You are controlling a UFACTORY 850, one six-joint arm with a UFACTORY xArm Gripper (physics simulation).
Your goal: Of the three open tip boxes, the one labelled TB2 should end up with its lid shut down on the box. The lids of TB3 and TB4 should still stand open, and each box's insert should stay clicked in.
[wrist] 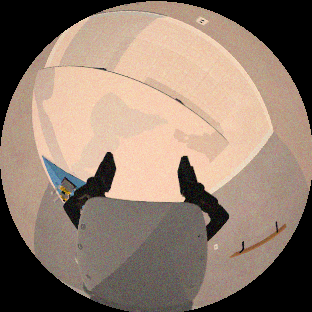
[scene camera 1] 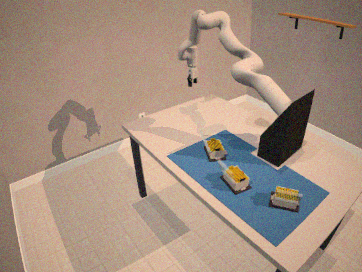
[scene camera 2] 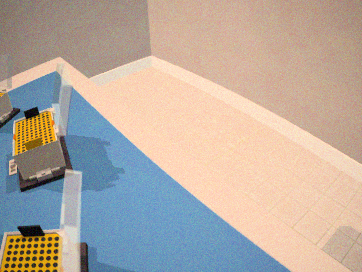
In view: the gripper (wrist: 145, 161), a clear lid (scene camera 2: 62, 91) and a blue mat (scene camera 2: 130, 207).
The blue mat shows as well in scene camera 1 (scene camera 1: 252, 206).
